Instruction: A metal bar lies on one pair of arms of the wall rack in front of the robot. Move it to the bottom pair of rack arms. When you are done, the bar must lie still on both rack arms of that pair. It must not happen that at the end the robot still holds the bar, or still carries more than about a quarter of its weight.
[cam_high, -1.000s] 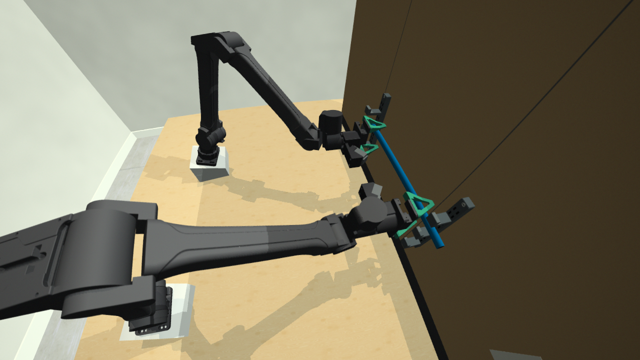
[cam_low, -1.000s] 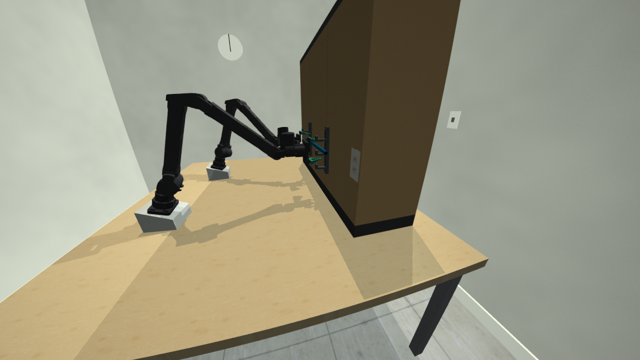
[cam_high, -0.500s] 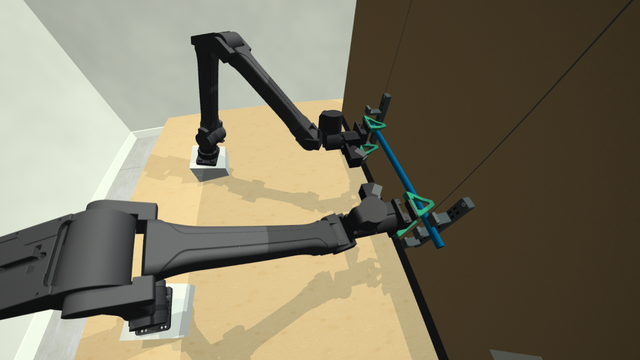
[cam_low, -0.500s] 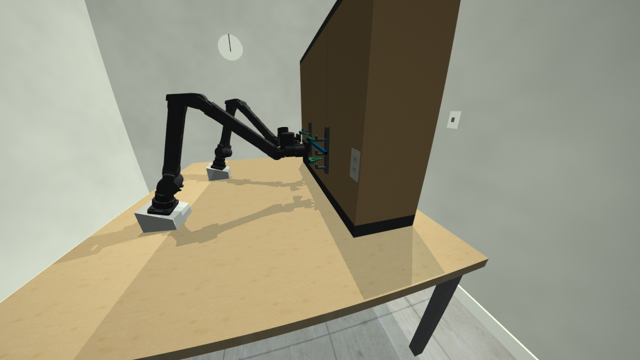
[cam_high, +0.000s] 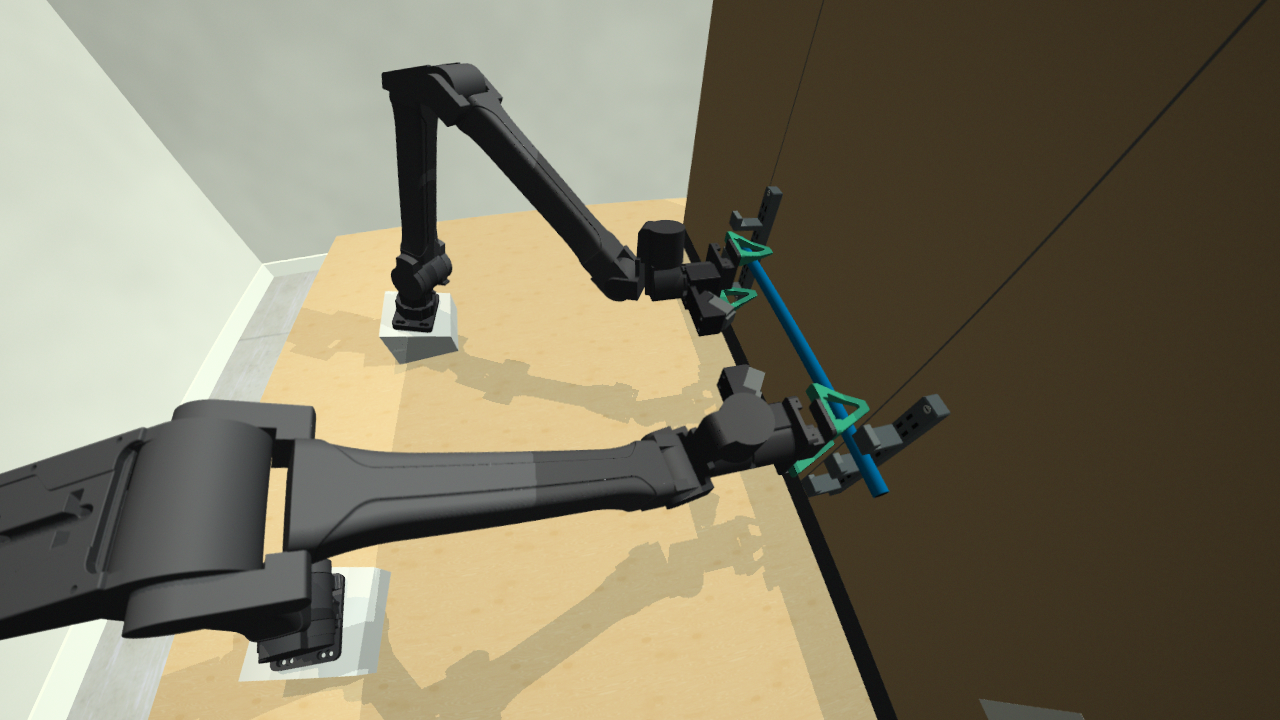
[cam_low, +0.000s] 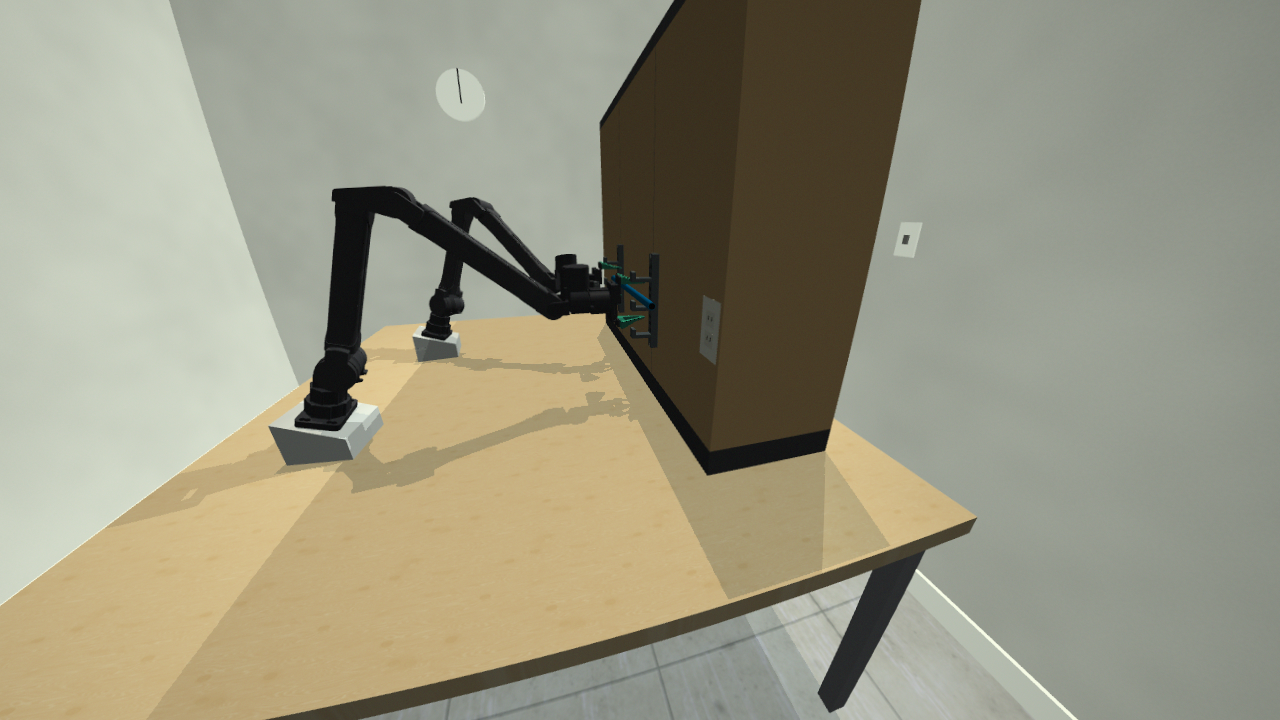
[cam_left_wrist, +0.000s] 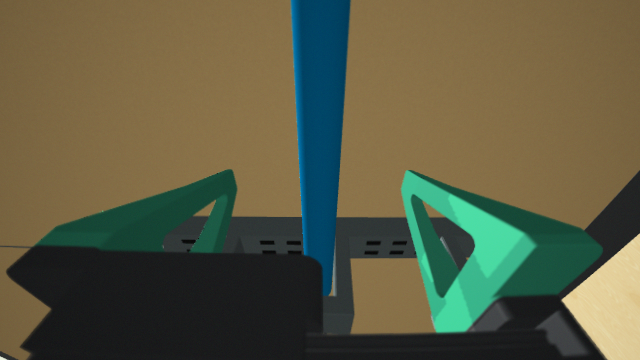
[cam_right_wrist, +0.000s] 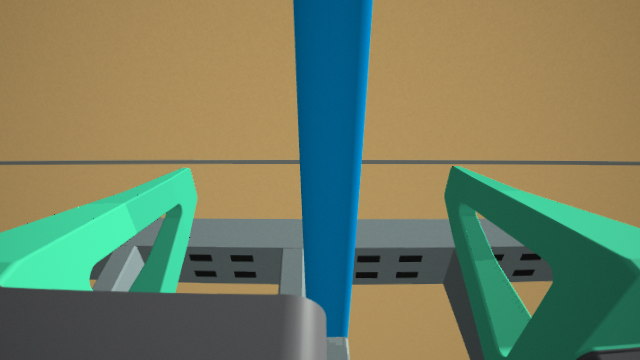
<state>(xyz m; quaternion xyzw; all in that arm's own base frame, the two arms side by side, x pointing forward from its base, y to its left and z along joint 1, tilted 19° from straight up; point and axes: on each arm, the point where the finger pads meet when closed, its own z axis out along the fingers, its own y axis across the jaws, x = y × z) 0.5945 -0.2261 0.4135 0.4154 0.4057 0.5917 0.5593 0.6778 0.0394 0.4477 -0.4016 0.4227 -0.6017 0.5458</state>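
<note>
Now: right hand 2 cm past the blue metal bar and 15 cm to the right of it. Round my right hand: black plinth: 20 cm to the left, 25 cm below; tall brown cabinet: 15 cm ahead, 22 cm to the left, 17 cm above.
The blue metal bar lies 150 mm to the right of my left hand and 20 mm ahead of it. Round my left hand: black plinth 260 mm below, 100 mm to the right, 40 mm ahead; tall brown cabinet 190 mm ahead, 160 mm above, 80 mm to the right.
</note>
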